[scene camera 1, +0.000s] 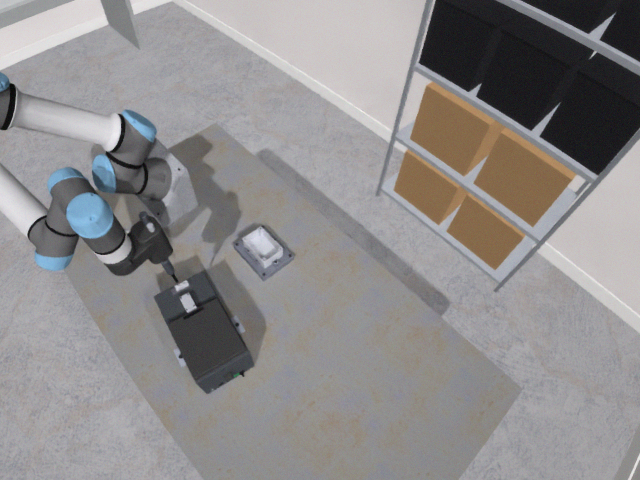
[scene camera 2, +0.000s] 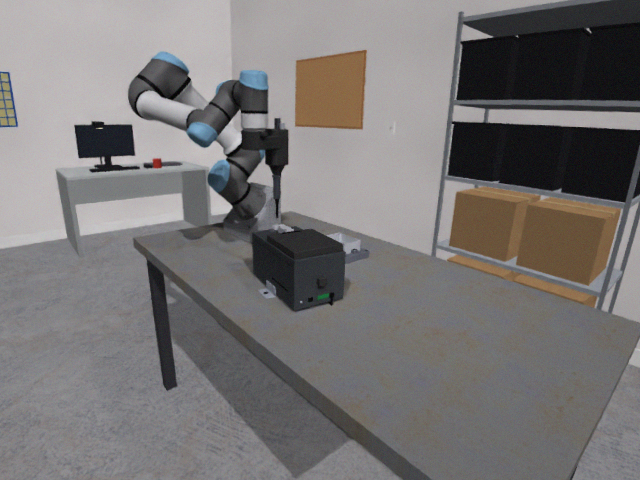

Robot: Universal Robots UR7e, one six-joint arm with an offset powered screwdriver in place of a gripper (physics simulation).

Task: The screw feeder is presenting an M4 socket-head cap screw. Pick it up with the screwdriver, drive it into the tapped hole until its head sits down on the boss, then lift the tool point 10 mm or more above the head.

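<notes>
A screw feeder (scene camera 2: 300, 280) is visible.
</notes>
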